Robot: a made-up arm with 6 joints.
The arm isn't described. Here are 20 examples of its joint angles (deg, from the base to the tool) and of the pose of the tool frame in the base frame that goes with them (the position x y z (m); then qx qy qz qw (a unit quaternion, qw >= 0)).
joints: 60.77 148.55 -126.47 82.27 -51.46 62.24
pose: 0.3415 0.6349 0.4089 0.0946 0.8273 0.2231 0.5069
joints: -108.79 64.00 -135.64 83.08 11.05 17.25
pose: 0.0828 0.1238 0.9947 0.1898 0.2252 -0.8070 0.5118
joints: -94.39 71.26 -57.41 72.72 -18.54 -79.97
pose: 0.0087 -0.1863 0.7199 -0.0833 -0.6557 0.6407 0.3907
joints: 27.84 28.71 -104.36 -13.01 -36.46 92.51
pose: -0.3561 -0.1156 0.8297 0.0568 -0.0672 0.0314 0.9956
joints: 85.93 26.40 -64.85 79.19 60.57 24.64
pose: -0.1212 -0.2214 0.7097 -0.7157 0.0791 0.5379 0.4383
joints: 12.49 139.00 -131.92 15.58 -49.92 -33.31
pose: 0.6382 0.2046 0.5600 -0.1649 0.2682 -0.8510 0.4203
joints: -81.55 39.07 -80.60 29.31 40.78 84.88
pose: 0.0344 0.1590 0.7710 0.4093 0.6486 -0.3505 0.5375
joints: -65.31 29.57 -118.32 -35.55 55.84 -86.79
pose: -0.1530 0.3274 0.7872 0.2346 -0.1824 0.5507 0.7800
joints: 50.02 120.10 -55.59 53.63 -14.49 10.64
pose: 0.2496 0.3975 0.3948 -0.6236 0.7194 -0.1950 0.2356
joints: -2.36 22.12 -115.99 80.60 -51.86 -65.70
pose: -0.5326 0.0343 0.7664 0.5185 0.2895 -0.5513 0.5860
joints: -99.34 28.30 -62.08 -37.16 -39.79 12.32
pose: 0.0652 0.1792 0.7246 0.0730 -0.0308 0.9391 0.3345
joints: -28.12 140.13 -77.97 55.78 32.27 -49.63
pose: 0.5103 -0.1671 0.2900 -0.6000 0.7775 -0.1306 0.1360
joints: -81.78 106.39 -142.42 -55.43 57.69 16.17
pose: 0.0211 -0.3827 0.8174 -0.0729 -0.6181 0.5715 0.5348
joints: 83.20 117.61 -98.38 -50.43 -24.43 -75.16
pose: 0.0154 0.5677 0.5586 -0.0573 -0.6244 -0.6495 0.4301
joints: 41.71 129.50 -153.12 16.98 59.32 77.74
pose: 0.3735 0.4434 0.6590 -0.5060 0.7798 0.1056 0.3533
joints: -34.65 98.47 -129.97 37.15 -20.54 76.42
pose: 0.2919 -0.1465 0.9105 0.2649 0.4018 -0.2326 0.8451
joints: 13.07 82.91 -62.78 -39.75 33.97 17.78
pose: 0.2236 0.0756 0.6147 -0.7219 0.4091 -0.5566 0.0404
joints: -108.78 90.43 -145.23 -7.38 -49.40 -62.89
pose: -0.0174 -0.1628 0.9953 -0.1327 0.3045 0.5926 0.7338
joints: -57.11 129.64 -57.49 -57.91 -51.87 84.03
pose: 0.2816 -0.3412 0.3185 -0.1801 0.8701 -0.2958 0.3506
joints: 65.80 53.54 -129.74 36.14 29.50 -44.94
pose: -0.1618 -0.1221 0.9389 -0.1929 -0.0108 -0.4183 0.8875
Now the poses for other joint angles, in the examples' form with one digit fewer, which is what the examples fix.
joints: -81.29 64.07 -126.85 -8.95 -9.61 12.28
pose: 0.023 0.067 0.978 -0.133 -0.079 0.987 0.046
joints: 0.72 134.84 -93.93 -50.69 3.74 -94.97
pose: 0.569 0.034 0.349 0.672 0.565 0.450 0.164
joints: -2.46 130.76 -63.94 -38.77 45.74 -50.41
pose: 0.403 0.002 0.319 0.976 0.080 0.058 0.192
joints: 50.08 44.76 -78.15 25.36 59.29 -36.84
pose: -0.130 0.000 0.756 -0.733 -0.016 -0.375 0.567
